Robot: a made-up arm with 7 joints. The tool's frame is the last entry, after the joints.
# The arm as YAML. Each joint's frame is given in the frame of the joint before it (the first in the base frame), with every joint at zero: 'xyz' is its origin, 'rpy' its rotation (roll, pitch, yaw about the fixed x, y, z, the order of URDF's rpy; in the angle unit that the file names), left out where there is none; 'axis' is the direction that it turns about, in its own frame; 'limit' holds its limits. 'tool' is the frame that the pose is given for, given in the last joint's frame.
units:
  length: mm
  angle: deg
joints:
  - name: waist
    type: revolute
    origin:
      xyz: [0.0, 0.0, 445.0]
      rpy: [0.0, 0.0, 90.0]
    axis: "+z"
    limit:
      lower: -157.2
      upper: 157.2
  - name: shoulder
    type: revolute
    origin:
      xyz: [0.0, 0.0, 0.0]
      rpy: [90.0, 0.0, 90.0]
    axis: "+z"
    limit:
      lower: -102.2
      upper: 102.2
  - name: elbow
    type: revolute
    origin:
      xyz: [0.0, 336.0, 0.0]
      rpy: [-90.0, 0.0, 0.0]
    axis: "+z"
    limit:
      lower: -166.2
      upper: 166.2
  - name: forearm
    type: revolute
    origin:
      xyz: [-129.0, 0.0, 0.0]
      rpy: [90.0, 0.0, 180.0]
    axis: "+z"
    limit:
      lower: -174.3
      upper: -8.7
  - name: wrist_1
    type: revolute
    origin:
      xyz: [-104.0, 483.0, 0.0]
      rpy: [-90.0, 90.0, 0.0]
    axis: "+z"
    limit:
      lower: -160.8
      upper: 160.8
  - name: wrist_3
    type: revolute
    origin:
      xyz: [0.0, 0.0, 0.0]
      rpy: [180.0, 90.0, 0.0]
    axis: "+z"
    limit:
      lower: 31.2
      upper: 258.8
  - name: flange
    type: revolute
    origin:
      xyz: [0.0, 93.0, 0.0]
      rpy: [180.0, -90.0, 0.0]
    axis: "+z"
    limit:
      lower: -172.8
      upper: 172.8
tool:
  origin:
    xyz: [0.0, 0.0, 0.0]
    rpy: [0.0, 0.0, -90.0]
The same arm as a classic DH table. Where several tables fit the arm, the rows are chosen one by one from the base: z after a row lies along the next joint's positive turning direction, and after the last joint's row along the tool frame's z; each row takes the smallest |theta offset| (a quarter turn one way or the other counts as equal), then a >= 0, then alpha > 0; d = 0 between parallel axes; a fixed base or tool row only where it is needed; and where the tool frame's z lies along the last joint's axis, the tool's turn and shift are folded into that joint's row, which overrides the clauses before.
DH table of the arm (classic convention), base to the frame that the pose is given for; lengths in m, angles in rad. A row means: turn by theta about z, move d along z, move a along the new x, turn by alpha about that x. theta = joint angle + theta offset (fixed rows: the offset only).
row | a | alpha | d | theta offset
waist | 0.0000 | -1.5708 | 0.4450 | 0.0000
shoulder | 0.0000 | 1.5708 | 0.0000 | 0.0000
elbow | 0.1290 | 1.5708 | 0.3360 | 0.0000
forearm | -0.1040 | -1.5708 | 0.0000 | 0.0000
wrist_1 | 0.0000 | 1.5708 | 0.4830 | 0.0000
wrist_3 | 0.0930 | 1.5708 | 0.0000 | 0.0000
flange | 0.0000 | 0.0000 | 0.0000 | 0.0000
Joint limits (rad, base to tool): -2.7437..2.7437 -1.7837..1.7837 -2.9007..2.9007 -3.0421..-0.1518 -2.8065..2.8065 0.5445..4.5169 -3.0159..3.0159

